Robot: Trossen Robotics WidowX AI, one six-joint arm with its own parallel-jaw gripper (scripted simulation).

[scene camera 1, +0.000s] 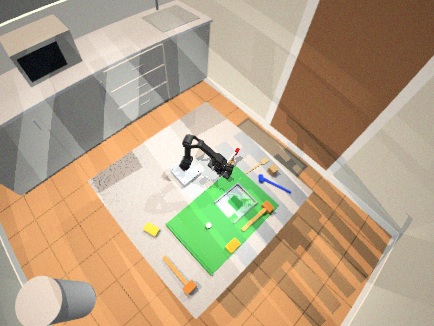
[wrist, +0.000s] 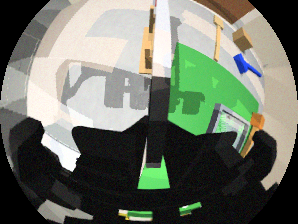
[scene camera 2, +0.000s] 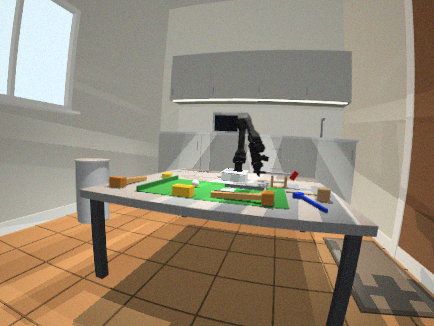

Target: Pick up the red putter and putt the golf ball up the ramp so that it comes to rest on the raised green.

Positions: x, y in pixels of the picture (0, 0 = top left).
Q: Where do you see a green mat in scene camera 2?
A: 202, 192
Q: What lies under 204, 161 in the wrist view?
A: The gripper.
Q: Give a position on a green mat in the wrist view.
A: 198, 82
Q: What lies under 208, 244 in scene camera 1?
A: A green mat.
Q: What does the gripper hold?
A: A red putter.
